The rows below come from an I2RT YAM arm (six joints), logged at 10 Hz.
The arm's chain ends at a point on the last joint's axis. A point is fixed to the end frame.
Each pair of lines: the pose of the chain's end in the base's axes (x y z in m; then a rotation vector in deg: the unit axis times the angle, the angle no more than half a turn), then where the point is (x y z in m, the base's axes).
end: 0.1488 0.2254 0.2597 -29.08 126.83 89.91
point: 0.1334 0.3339 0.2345
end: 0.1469 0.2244 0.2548 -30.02 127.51 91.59
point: 0.1282 0.3326 0.2304
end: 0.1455 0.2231 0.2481 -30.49 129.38 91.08
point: 0.1253 0.3305 0.2216
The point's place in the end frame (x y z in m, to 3 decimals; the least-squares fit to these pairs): 0.018 0.021 0.109
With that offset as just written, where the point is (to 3 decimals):
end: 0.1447 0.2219 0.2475 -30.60 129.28 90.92
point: 0.125 0.329 0.221
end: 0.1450 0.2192 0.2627 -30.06 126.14 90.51
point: 0.128 0.328 0.238
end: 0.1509 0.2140 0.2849 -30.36 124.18 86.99
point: 0.139 0.323 0.258
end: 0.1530 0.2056 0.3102 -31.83 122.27 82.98
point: 0.145 0.314 0.281
